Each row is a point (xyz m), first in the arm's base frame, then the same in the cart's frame.
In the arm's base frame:
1: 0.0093 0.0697 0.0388
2: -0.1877 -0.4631 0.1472
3: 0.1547 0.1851 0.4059
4: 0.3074 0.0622 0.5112
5: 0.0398 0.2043 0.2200
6: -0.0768 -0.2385 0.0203
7: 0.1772 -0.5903 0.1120
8: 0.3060 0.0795 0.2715
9: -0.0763 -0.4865 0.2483
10: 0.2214 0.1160 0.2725
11: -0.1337 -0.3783 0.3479
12: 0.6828 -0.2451 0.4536
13: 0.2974 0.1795 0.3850
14: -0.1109 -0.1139 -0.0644
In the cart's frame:
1: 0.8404 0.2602 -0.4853
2: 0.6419 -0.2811 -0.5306
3: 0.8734 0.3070 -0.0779
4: 0.9954 0.1656 0.0431
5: 0.8141 0.3601 -0.2823
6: 0.7749 -0.0389 -0.5803
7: 1.0068 -0.4043 -0.4834
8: 1.0601 0.2251 -0.1806
9: 0.7216 -0.3233 -0.4079
10: 0.9772 0.2618 -0.1971
11: 0.6346 -0.2338 -0.3112
12: 1.3836 -0.1310 0.0408
13: 1.0164 0.3035 -0.0586
14: 0.7609 0.0992 -0.6482

